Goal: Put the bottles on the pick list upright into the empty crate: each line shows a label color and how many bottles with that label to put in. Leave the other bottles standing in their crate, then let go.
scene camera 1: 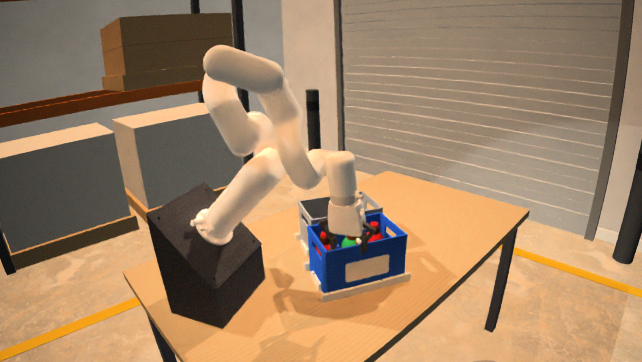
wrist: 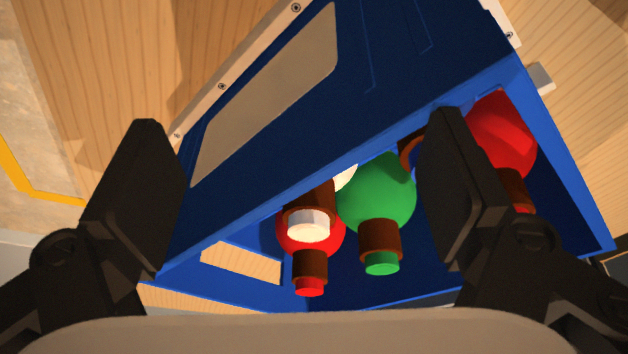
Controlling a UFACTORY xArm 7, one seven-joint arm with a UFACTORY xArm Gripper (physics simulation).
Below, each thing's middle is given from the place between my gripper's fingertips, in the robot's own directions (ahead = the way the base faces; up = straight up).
Labels:
Now: the green bottle [wrist: 379, 199] 150 mm ahead of my hand, 80 mm to the left of it and 90 mm below it.

